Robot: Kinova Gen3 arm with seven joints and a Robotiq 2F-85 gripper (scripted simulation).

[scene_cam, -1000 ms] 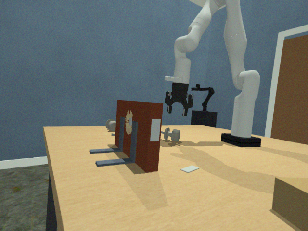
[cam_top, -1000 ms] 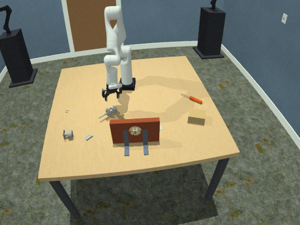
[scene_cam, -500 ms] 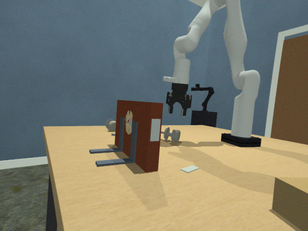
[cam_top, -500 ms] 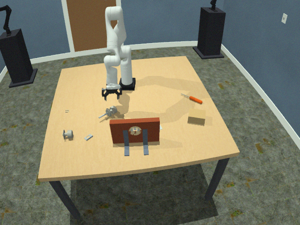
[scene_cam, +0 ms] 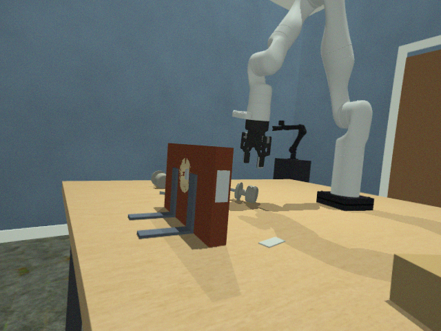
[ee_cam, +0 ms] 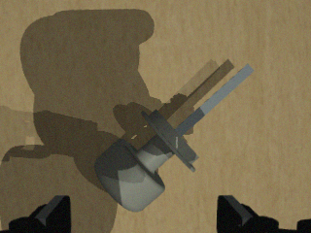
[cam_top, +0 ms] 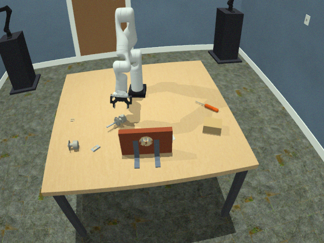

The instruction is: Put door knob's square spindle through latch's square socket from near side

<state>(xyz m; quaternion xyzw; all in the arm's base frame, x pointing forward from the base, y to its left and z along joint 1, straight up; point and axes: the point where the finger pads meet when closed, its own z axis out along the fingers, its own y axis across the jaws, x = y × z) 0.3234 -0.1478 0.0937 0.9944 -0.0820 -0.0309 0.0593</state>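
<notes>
The door knob lies 10 cm below my hand, 3 cm to the right of it and 1 cm ahead of it. The rest, counted from my hand: tan box: 57 cm to the left, 20 cm ahead, 11 cm below; then wooden slab: 30 cm ahead, 11 cm to the left, 4 cm below.
</notes>
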